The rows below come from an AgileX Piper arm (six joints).
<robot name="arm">
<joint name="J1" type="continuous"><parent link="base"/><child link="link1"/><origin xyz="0.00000 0.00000 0.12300" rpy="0.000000 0.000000 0.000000"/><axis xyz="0 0 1"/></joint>
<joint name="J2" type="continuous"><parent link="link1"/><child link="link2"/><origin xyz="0.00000 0.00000 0.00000" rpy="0.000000 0.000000 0.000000"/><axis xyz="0 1 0"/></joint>
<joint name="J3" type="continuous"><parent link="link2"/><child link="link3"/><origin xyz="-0.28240 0.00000 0.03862" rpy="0.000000 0.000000 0.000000"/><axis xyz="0 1 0"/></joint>
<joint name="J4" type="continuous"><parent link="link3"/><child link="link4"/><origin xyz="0.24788 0.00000 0.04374" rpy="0.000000 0.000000 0.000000"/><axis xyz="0.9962 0 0.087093"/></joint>
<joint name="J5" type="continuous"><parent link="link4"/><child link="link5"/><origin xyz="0.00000 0.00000 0.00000" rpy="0.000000 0.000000 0.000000"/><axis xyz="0 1 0"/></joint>
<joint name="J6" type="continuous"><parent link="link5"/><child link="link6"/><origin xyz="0.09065 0.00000 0.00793" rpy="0.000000 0.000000 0.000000"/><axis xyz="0.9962 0 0.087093"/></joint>
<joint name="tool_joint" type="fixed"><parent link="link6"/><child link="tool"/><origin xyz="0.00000 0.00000 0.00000" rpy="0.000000 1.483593 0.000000"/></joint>
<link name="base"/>
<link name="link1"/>
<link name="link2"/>
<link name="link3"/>
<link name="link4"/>
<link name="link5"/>
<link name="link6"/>
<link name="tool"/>
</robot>
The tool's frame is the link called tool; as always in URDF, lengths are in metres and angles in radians. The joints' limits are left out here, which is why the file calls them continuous.
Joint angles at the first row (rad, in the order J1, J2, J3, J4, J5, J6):
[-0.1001 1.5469 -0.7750 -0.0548 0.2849 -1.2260]
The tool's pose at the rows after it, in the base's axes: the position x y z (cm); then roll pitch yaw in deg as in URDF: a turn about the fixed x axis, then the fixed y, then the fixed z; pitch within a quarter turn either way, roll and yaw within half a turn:
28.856 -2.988 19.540 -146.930 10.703 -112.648
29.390 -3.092 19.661 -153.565 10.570 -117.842
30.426 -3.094 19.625 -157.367 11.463 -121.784
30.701 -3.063 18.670 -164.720 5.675 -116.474
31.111 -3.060 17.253 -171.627 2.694 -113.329
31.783 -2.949 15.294 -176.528 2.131 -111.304
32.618 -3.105 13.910 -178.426 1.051 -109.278
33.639 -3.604 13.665 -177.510 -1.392 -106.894
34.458 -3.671 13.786 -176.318 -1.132 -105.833
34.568 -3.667 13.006 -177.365 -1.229 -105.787
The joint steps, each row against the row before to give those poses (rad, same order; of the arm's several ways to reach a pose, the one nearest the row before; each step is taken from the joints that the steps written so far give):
[0.0000 -0.0174 -0.0071 0.0223 0.0225 0.0339]
[0.0000 0.0328 -0.0674 -0.0027 0.1438 0.0784]
[0.0000 0.0443 -0.0615 0.0268 0.0708 0.0441]
[0.0020 0.0596 -0.0545 0.0009 0.1513 -0.1187]
[0.0001 0.0707 -0.0416 0.0075 0.1014 -0.0699]
[0.0000 0.0803 -0.0276 0.0268 0.0326 -0.0556]
[-0.0001 0.0632 -0.0318 -0.0112 0.0058 -0.0289]
[0.0001 0.0340 -0.0430 -0.0600 0.0026 -0.0020]
[0.0000 0.0156 -0.0313 0.0019 -0.0063 -0.0200]
[0.0000 0.0239 -0.0022 0.0020 -0.0034 -0.0017]

